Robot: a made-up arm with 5 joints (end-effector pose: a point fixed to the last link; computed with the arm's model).
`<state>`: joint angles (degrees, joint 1 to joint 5).
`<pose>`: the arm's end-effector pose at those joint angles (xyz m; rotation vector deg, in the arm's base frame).
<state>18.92 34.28 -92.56 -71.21 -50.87</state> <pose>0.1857 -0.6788 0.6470 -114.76 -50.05 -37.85</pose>
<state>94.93 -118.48 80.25 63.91 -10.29</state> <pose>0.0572 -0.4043 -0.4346 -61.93 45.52 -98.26</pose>
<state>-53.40 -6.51 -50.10 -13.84 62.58</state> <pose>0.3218 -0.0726 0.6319 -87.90 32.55 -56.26</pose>
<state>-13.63 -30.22 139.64 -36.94 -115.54</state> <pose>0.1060 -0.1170 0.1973 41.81 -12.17 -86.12</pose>
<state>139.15 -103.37 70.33 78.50 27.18</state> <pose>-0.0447 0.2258 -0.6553 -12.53 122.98 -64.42</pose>
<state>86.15 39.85 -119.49 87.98 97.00</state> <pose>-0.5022 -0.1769 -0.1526 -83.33 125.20 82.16</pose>
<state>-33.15 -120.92 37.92 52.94 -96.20</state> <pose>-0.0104 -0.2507 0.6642 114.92 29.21 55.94</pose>
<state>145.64 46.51 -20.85 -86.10 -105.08</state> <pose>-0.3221 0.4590 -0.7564 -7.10 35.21 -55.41</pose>
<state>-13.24 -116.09 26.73 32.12 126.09</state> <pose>-0.2295 -0.3440 0.3673 126.59 -62.87 -90.90</pose>
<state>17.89 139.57 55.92 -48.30 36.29</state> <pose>-0.5584 -0.3604 -0.1646 -102.59 38.33 136.31</pose>
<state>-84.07 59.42 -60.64 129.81 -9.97</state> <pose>-0.4412 0.3825 0.0148 -57.88 86.80 9.38</pose>
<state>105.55 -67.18 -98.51 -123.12 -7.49</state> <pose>-0.2344 -0.8515 -0.5529 68.78 -35.56 -125.51</pose>
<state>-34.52 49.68 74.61 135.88 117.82</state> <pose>-0.4422 0.0501 0.0210 -91.75 32.98 24.73</pose>
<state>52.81 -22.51 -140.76 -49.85 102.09</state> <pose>0.1823 -0.4664 0.4020 -11.16 24.89 -77.06</pose>
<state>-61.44 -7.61 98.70 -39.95 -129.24</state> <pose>0.1891 -0.1585 0.3949 -22.27 -100.04 -52.42</pose>
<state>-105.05 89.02 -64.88 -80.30 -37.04</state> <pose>-0.3032 0.9279 0.4753 72.94 66.03 52.95</pose>
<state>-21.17 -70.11 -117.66 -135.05 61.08</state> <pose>-0.4134 -0.0942 1.1597 18.10 -62.38 -6.15</pose>
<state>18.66 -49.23 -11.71 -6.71 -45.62</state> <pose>0.1494 -0.2700 0.3302 23.41 -55.93 36.31</pose>
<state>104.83 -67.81 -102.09 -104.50 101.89</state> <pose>-0.0574 -0.8529 -0.4267 117.60 15.98 -16.75</pose>
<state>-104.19 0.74 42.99 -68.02 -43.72</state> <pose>0.2100 0.1349 0.9234 -76.95 -72.36 -39.60</pose>
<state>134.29 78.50 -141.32 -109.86 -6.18</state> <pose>0.5081 -0.2965 -0.5521 -47.78 19.44 -41.52</pose>
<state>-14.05 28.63 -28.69 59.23 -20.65</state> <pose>-0.1279 -0.0832 0.2993 -28.77 4.26 33.02</pose>
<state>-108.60 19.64 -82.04 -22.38 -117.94</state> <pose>0.1353 0.4658 0.4411 95.74 2.11 -115.44</pose>
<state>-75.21 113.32 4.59 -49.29 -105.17</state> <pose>-0.5046 0.1049 0.6336 94.05 70.50 60.07</pose>
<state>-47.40 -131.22 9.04 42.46 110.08</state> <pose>-0.1872 -0.2311 0.5516 106.82 -47.71 -80.08</pose>
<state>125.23 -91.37 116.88 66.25 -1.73</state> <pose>0.1060 -0.0084 -0.5898 -61.17 46.02 -50.28</pose>
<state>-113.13 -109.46 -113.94 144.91 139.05</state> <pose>0.1155 0.8638 0.6769 10.24 76.91 18.09</pose>
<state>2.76 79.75 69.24 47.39 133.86</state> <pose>0.0311 -0.2594 0.4199 40.85 65.14 19.32</pose>
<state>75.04 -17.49 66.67 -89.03 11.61</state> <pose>0.2022 0.2504 -0.6210 105.31 104.60 -7.78</pose>
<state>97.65 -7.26 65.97 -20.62 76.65</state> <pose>0.3120 0.0047 -0.2407 132.22 38.92 112.33</pose>
